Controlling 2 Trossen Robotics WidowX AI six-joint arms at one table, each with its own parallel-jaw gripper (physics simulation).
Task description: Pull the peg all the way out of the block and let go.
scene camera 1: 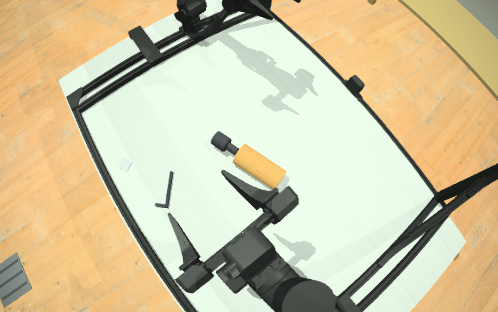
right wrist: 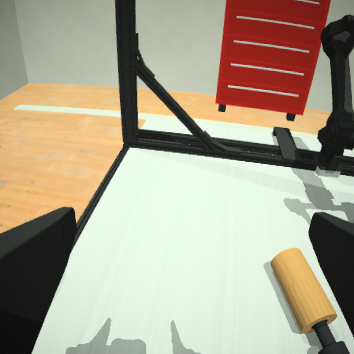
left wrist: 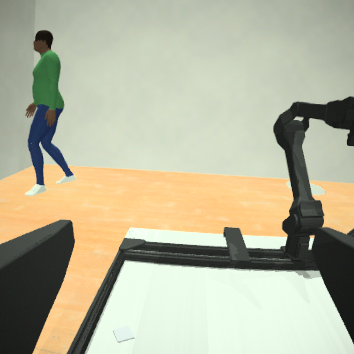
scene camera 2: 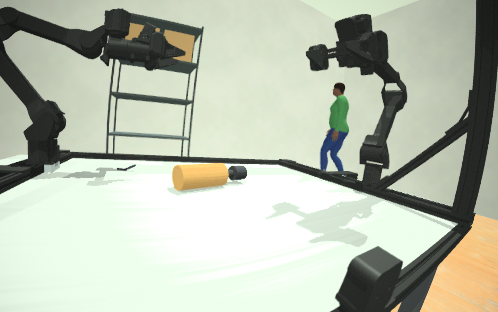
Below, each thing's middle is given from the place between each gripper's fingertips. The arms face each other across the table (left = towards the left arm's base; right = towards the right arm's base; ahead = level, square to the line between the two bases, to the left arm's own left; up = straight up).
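Labels:
Wooden cylindrical block [scene camera 2: 189, 176]: my right hand 12 cm short of it, 21 cm to the right of it, 29 cm above it.
Wooden cylindrical block again: my left gripper 10 cm to the left of it, 16 cm past it, 32 cm above it.

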